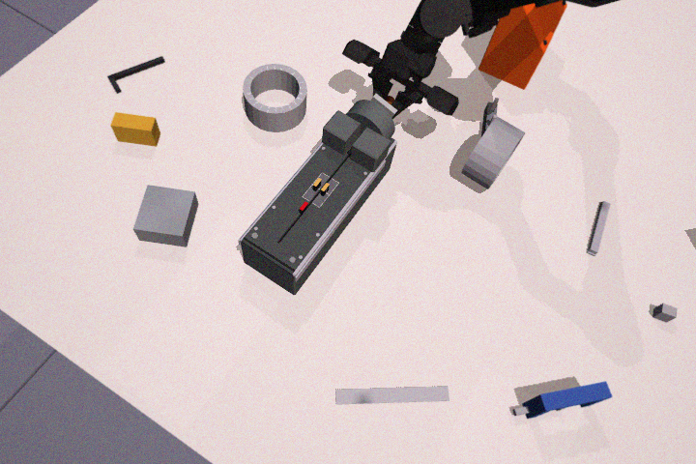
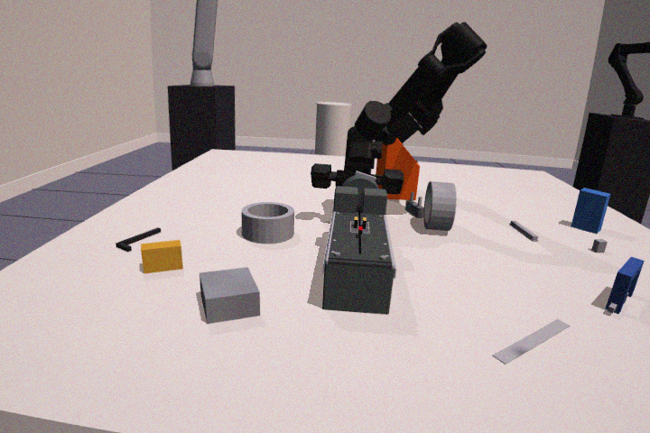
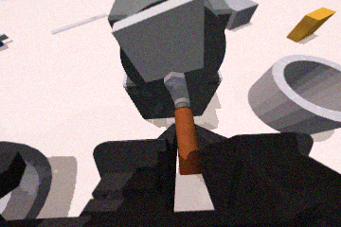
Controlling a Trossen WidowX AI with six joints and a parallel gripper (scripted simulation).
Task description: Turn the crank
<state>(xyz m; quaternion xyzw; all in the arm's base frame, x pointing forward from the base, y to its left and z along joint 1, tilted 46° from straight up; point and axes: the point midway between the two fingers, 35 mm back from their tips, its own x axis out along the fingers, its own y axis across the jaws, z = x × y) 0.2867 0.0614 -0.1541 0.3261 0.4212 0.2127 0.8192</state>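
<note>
Right now the crank handle is 3 cm above my gripper tip and 2 cm behind it. Also, from my gripper tip: red pointer 20 cm ahead, 5 cm above, 3 cm to the left; grey cube 31 cm ahead, 13 cm to the right, 2 cm below; yellow block 28 cm to the right, 24 cm ahead, 2 cm below.
</note>
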